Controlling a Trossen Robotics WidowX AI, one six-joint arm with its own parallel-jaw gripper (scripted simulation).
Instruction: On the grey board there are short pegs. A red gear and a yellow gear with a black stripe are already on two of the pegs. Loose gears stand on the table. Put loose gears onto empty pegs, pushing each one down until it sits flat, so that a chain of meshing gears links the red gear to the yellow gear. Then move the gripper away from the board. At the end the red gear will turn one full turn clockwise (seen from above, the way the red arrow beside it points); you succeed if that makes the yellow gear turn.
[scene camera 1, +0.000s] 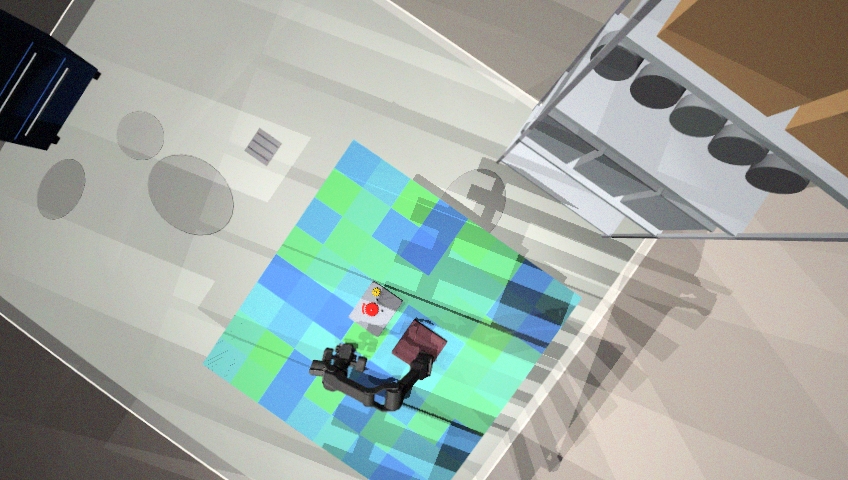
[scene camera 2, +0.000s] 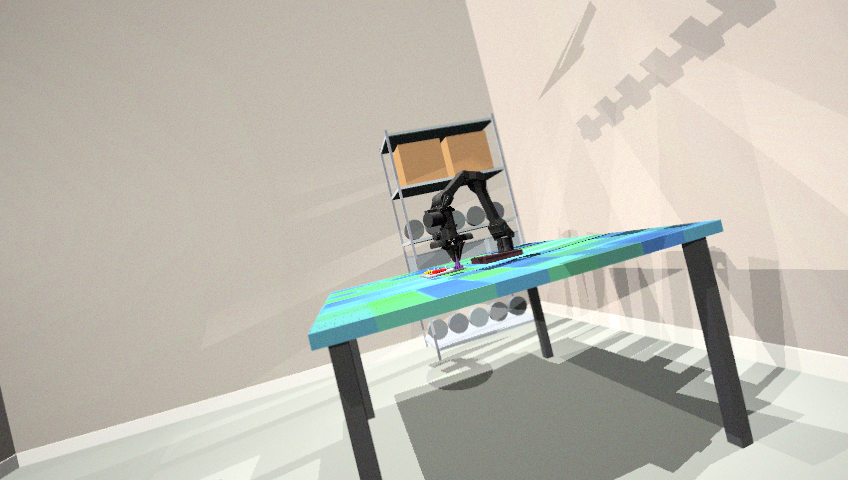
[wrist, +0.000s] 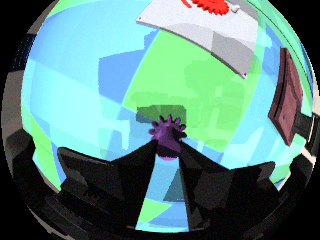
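Observation:
Purple gear, carried by the gripper (scene camera 2: 457, 261), (wrist: 168, 145).

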